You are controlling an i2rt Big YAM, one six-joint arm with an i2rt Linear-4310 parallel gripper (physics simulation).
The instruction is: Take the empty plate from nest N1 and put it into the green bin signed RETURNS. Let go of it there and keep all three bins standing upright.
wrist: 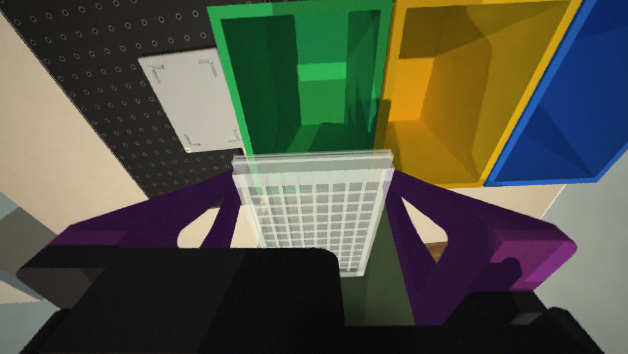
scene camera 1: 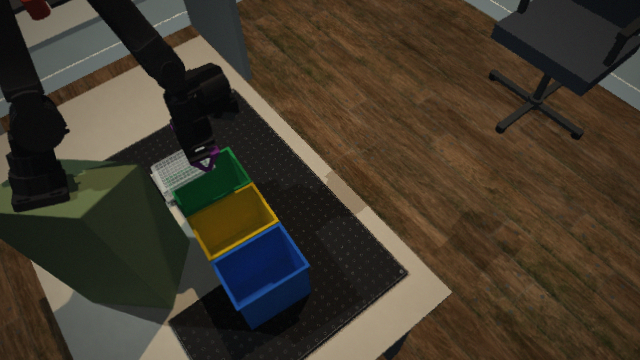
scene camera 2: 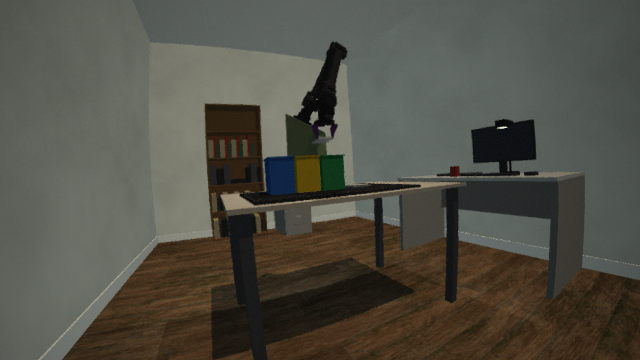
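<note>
My gripper (scene camera 1: 189, 161) (scene camera 2: 325, 138) (wrist: 312, 177) is shut on the clear, gridded plate (scene camera 1: 175, 172) (scene camera 2: 322, 140) (wrist: 310, 220), with a purple finger at each side edge. The plate is held above bin-rim height. In the wrist view it overlaps the near end of the green bin (scene camera 1: 212, 189) (scene camera 2: 332, 172) (wrist: 270, 75) and a corner of the yellow bin. The green bin stands upright, beside the yellow bin (scene camera 1: 232, 220) (scene camera 2: 307, 174) (wrist: 460, 75) and the blue bin (scene camera 1: 277, 295) (scene camera 2: 280, 175) (wrist: 590, 100), also upright. The RETURNS sign does not show.
A flat pale nest (wrist: 192, 100) with corner marks, its label unreadable, lies beside the green bin on the black perforated mat (scene camera 1: 350, 250) (scene camera 2: 380, 190) (wrist: 100, 85). A tall olive-green block (scene camera 1: 135, 240) (scene camera 2: 297, 137) stands next to the bins, under the arm's base.
</note>
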